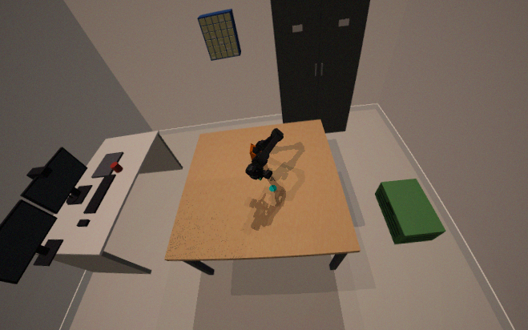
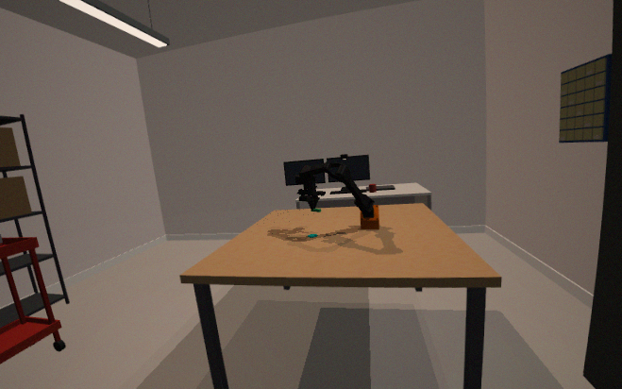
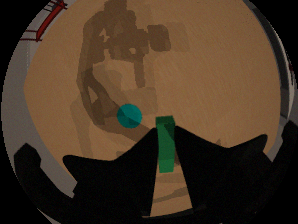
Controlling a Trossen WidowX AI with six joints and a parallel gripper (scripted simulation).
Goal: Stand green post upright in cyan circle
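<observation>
Right now the cyan circle is 80 mm to the left of my gripper tip and 140 mm below it. Round my gripper tip: green post 20 mm behind, 10 mm to the left.
</observation>
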